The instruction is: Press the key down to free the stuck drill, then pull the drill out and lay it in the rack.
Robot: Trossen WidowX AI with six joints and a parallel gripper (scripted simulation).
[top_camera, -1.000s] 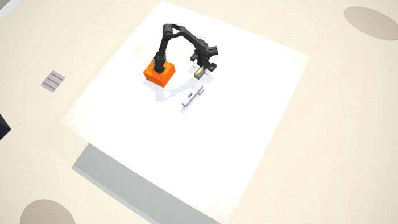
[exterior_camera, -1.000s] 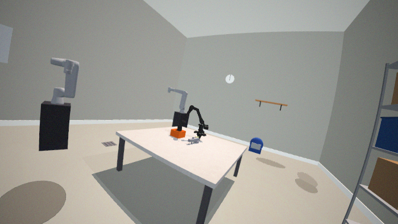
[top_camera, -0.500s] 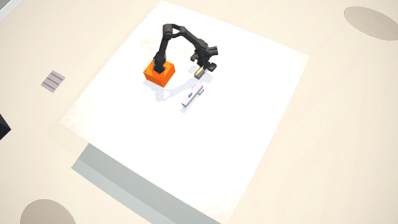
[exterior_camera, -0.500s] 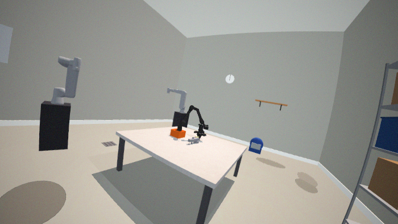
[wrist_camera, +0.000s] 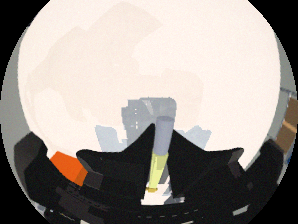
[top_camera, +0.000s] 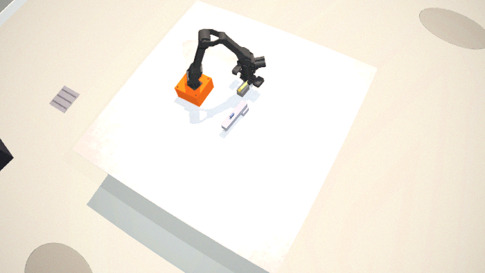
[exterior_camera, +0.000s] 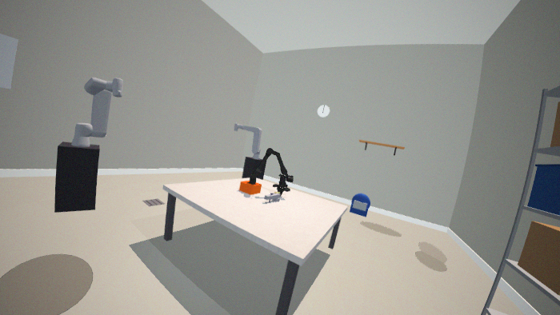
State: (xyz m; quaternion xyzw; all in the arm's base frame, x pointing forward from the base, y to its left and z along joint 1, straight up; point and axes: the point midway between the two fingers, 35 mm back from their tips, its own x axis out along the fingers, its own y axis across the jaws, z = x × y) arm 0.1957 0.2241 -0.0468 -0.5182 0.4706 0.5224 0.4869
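Right now the grey-brown block is 50 mm to the right of my gripper tip and 10 mm above it. The rest, counted from my gripper tip: pale grey fixture (90 mm ahead, 210 mm to the right, 30 mm above); dark blue drill (90 mm ahead, 240 mm to the right, 40 mm above).
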